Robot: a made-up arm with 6 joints.
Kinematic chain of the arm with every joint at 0, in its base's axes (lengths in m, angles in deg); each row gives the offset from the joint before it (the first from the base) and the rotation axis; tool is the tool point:
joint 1: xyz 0 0 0.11 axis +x
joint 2: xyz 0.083 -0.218 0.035 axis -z
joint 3: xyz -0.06 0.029 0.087 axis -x
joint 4: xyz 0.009 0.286 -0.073 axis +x
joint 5: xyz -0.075 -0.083 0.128 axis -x
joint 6: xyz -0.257 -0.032 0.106 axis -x
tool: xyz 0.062 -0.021 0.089
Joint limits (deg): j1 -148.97..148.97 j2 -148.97..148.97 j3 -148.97..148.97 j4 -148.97..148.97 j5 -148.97..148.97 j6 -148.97..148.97
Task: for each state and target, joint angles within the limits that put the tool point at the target. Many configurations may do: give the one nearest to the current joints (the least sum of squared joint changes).
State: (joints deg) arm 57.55 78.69 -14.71 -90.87 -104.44 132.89
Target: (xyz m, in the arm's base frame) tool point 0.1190 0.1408 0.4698
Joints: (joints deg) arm 44.45 37.77 4.53 -90.30 -106.87 139.38
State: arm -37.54 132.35 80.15 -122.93 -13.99 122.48
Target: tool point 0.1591 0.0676 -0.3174
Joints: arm -6.04 121.65 88.10 -124.40 -23.82 101.19
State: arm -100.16 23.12 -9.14 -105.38 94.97 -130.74
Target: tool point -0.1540 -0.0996 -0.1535
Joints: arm -93.42 10.40 2.74 -127.70 131.74 -123.39
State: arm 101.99 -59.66 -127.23 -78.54 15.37 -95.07
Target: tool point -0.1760 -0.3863 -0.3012
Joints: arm 72.48 -13.85 -114.11 -34.31 -9.90 -108.73
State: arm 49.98 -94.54 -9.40 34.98 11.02 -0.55
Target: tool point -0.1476 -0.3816 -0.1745
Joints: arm 58.67 -42.74 -3.92 50.34 9.97 -0.52
